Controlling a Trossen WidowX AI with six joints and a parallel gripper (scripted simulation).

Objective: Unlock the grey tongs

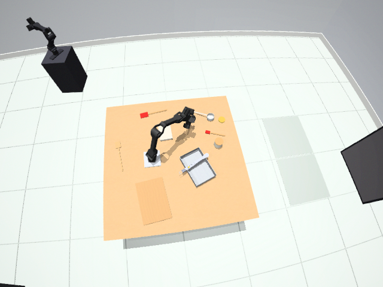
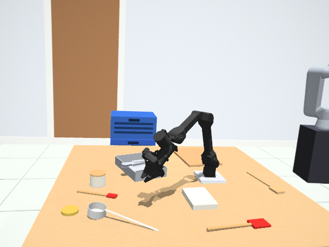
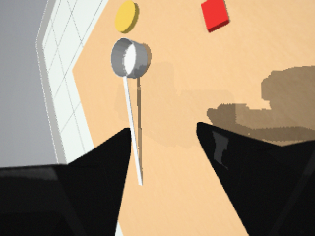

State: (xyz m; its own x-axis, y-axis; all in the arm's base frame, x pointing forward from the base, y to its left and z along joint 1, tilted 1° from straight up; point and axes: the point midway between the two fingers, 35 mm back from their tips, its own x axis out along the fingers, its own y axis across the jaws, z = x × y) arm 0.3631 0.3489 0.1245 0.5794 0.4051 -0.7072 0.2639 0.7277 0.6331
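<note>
My gripper tip is 3 cm short of the grey roasting tin, 44 cm to the left of it and 10 cm above it. Also, from my gripper tip: small red spatula (19 cm ahead, 9 cm to the right, 12 cm below); then yellow disc (30 cm ahead, 7 cm to the left, 12 cm below); then white block (27 cm behind, 7 cm to the right, 11 cm below).
</note>
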